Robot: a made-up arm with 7 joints.
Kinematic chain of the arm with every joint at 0, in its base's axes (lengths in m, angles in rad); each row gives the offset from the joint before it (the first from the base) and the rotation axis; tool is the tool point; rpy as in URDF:
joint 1: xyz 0.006 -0.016 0.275 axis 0 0.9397 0.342
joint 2: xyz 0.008 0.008 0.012 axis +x
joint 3: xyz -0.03 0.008 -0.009 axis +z
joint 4: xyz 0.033 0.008 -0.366 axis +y
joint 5: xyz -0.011 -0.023 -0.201 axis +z
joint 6: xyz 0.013 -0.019 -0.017 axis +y
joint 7: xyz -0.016 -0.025 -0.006 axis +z
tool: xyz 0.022 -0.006 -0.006 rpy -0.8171 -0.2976 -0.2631
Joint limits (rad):
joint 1: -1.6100..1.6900
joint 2: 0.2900..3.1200
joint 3: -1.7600..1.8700
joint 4: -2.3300..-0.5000
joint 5: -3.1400..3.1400
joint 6: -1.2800..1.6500
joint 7: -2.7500..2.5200
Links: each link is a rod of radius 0.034 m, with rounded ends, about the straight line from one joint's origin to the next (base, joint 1, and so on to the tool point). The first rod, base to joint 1, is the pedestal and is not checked.
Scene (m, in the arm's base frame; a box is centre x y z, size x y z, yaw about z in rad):
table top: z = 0
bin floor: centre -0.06 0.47 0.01 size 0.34 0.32 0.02 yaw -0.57
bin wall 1: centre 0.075 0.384 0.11 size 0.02 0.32 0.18 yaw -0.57
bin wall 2: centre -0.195 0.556 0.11 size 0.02 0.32 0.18 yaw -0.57
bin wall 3: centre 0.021 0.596 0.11 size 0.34 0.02 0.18 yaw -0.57
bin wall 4: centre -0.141 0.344 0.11 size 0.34 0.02 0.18 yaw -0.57
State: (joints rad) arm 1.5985 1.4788 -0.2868 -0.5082 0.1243 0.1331 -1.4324
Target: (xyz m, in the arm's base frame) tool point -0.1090 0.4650 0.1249
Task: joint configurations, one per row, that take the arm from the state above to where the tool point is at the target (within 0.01 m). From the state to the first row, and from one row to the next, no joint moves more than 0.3 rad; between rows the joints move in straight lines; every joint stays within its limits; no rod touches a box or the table.
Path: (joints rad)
1: 1.3840 1.6431 -0.3649 -0.5407 0.0831 0.1725 -1.5519
2: 1.1695 1.8074 -0.4430 -0.5733 0.0418 0.2119 -1.6714
3: 0.9550 1.9716 -0.5211 -0.6058 0.0006 0.2513 -1.7908
4: 1.0244 1.7555 -0.2946 -0.8987 0.1655 0.1841 -1.5778
5: 1.0939 1.5394 -0.0681 -1.1916 0.3304 0.1169 -1.3648

